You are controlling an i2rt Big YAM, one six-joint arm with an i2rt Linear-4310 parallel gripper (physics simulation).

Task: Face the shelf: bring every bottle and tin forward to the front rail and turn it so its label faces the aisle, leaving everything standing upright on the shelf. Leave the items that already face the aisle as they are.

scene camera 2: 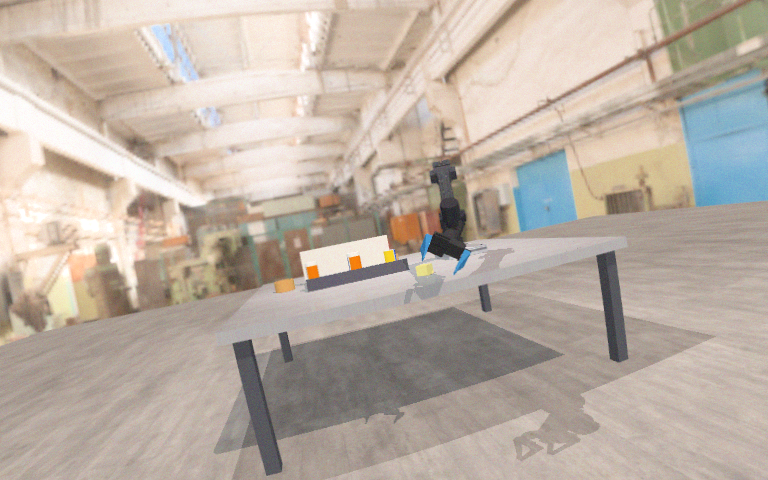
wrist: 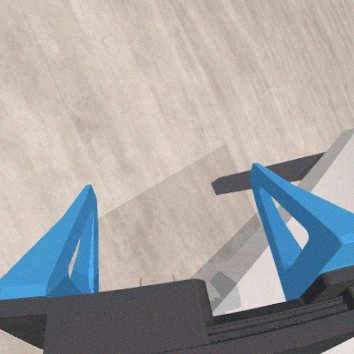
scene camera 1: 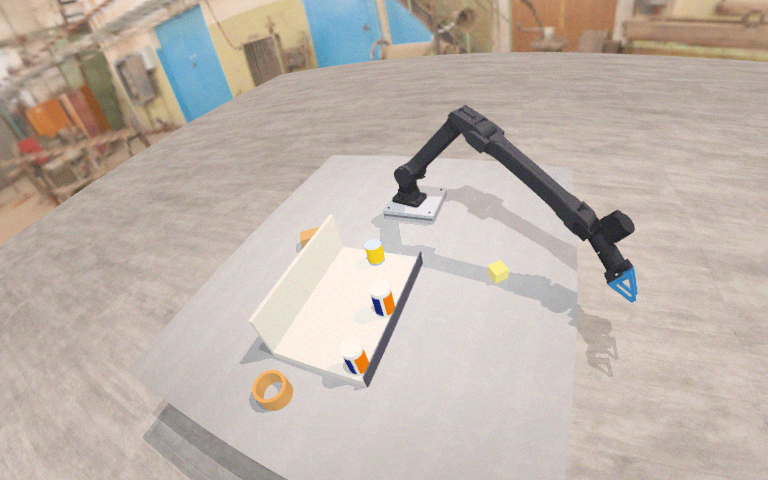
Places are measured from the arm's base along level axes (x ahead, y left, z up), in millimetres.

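Pixels of known places: gripper, fingertip midpoint: (scene camera 2: 438,266) (wrist: 173,180) (scene camera 1: 634,298); arm's base, link origin: (scene camera 1: 409,199).
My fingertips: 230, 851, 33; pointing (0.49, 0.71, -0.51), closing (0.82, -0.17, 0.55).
Note:
Ahead of a thing's pixels: the offset from my fingertips to its top centre, as dx, dy, dz.
The shelf has a cream back panel (scene camera 1: 294,288) (scene camera 2: 328,259) and a dark front rail @(+267, -598, -19) (scene camera 1: 394,322) (scene camera 2: 356,275). A white-capped bottle @(+464, -588, +50) (scene camera 1: 355,358) (scene camera 2: 312,272) stands upright close behind the rail at the near end. A similar bottle @(+277, -633, +53) (scene camera 1: 382,301) (scene camera 2: 355,262) stands upright close behind the rail in the middle. Both show orange towards the rail and navy at the side. A yellow tin @(+112, -779, +24) (scene camera 1: 374,253) (scene camera 2: 389,256) stands upright at the far end, with a gap to the rail; yellow shows in both scene views. My gripper (scene camera 1: 633,300) (scene camera 2: 438,266) (wrist: 173,180) is open and empty, raised, far from the shelf beyond the table's aisle-side edge.
A pale yellow cube @(-2, -399, -35) (scene camera 1: 497,271) (scene camera 2: 424,269) lies on the table on the aisle side. An orange ring @(+642, -749, -23) (scene camera 1: 258,396) (scene camera 2: 284,285) lies outside the shelf's near end. An orange block @(+111, -1087, -23) (scene camera 1: 308,235) shows partly behind the back panel. The arm's base plate (scene camera 1: 413,211) is beyond the far end.

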